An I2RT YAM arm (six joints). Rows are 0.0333 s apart.
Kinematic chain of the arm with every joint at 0, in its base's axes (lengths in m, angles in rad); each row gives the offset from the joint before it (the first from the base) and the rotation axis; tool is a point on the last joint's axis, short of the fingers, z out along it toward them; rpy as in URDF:
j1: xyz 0 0 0.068 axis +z
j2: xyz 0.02 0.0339 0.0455 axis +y
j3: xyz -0.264 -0.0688 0 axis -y
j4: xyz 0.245 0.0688 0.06 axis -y
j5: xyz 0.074 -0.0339 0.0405 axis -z
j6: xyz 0.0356 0 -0.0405 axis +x
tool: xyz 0 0 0 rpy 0 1.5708 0
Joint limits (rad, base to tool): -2.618..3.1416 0..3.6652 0..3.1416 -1.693..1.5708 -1.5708..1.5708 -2.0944..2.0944
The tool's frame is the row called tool.
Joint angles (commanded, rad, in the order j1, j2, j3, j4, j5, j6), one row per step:
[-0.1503 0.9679 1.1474 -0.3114 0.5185 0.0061]
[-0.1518 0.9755 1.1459 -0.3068 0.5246 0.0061]
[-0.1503 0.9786 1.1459 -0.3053 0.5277 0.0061]
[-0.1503 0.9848 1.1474 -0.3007 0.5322 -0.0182]
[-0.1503 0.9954 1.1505 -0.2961 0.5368 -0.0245]
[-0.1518 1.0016 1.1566 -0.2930 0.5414 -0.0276]
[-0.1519 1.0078 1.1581 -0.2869 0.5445 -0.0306]
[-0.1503 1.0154 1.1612 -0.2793 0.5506 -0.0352]
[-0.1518 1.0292 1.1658 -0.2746 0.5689 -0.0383]
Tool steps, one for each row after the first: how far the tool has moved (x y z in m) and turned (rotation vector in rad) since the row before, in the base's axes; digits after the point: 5 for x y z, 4 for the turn. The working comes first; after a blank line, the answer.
Tool pose at each row, in the base's axes (x y z in m, rotation vector in rad; the steps are taken from these numbers as rounded here):
[0.19972 -0.04809 0.41993 0.5176 1.6354 -0.5474]
[0.20200 -0.04894 0.41851 0.5229 1.6383 -0.5547]
[0.20296 -0.04887 0.41809 0.5238 1.6395 -0.5565]
[0.20467 -0.04927 0.41792 0.5077 1.6470 -0.5783]
[0.20756 -0.04985 0.41742 0.5058 1.6511 -0.5874]
[0.20880 -0.05050 0.41860 0.5083 1.6480 -0.5941]
[0.21055 -0.05089 0.41854 0.5085 1.6470 -0.5987]
[0.21265 -0.05104 0.41889 0.5083 1.6446 -0.6054]
[0.21601 -0.05245 0.41822 0.5201 1.6462 -0.6252]

[0.00228 -0.00085 -0.00142 -0.0002 0.0046 -0.0075]
[0.00096 0.00007 -0.00042 -0.0001 0.0016 -0.0016]
[0.00171 -0.00040 -0.00017 -0.0193 0.0155 -0.0015]
[0.00289 -0.00058 -0.00050 -0.0050 0.0069 -0.0038]
[0.00124 -0.00065 0.00118 -0.0035 -0.0009 -0.0057]
[0.00175 -0.00039 -0.00006 -0.0029 0.0006 -0.0029]
[0.00210 -0.00015 0.00035 -0.0048 0.0000 -0.0039]
[0.00336 -0.00141 -0.00067 -0.0041 0.0068 -0.0192]

